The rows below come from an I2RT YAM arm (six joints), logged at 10 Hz.
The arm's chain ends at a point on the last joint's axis. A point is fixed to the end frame.
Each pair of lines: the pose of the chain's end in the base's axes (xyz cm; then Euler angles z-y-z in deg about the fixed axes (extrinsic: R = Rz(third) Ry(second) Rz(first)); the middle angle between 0 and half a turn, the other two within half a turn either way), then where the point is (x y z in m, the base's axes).
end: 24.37, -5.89, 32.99, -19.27, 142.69, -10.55
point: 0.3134 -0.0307 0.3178
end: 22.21, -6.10, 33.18, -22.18, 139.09, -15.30
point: 0.2935 -0.0364 0.3223
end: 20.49, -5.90, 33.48, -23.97, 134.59, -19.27
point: 0.2779 -0.0380 0.3293
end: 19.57, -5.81, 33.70, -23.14, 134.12, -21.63
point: 0.2697 -0.0409 0.3325
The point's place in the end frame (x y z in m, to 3 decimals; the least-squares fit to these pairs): -0.054 0.024 0.048
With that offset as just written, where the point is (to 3 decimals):
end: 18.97, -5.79, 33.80, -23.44, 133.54, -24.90
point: 0.265 -0.045 0.334
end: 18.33, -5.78, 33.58, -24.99, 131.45, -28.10
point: 0.259 -0.048 0.333
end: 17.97, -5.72, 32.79, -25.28, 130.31, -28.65
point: 0.255 -0.047 0.326
